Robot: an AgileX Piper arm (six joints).
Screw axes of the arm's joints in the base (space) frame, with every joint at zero. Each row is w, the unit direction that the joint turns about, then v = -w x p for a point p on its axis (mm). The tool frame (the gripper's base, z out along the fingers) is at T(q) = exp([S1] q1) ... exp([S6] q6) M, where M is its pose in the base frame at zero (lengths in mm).
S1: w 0 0 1 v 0 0 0
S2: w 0 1 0 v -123 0 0
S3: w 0 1 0 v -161.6 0 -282.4
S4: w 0.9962 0 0.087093 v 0 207.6 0
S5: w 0 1 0 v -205.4 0 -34.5
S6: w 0.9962 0 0.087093 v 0 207.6 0
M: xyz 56.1 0 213.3 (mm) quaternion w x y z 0.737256 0 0.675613 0
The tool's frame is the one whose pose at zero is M.
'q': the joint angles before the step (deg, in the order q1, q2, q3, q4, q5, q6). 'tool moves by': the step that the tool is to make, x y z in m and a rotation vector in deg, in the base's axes. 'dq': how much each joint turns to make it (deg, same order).
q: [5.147, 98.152, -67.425, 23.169, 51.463, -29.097]
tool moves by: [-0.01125, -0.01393, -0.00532, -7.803, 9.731, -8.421]
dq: [0.001, 0.000, -0.067, -11.912, 6.912, 16.139]
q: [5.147, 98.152, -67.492, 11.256, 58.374, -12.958]
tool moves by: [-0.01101, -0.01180, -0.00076, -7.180, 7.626, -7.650]
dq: [0.000, -0.131, -0.058, -8.246, 7.188, 12.077]
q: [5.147, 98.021, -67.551, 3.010, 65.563, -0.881]
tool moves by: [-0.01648, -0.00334, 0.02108, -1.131, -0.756, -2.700]
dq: [0.000, -4.788, 1.032, -1.317, 2.981, 3.341]
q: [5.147, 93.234, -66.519, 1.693, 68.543, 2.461]
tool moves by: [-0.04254, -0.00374, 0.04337, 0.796, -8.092, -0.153]
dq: [0.000, -12.883, 4.159, 0.054, 0.589, 0.155]
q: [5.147, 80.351, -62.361, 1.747, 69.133, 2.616]
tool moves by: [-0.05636, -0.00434, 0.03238, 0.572, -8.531, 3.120]
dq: [0.000, -14.696, 5.287, 0.481, 0.964, -3.227]
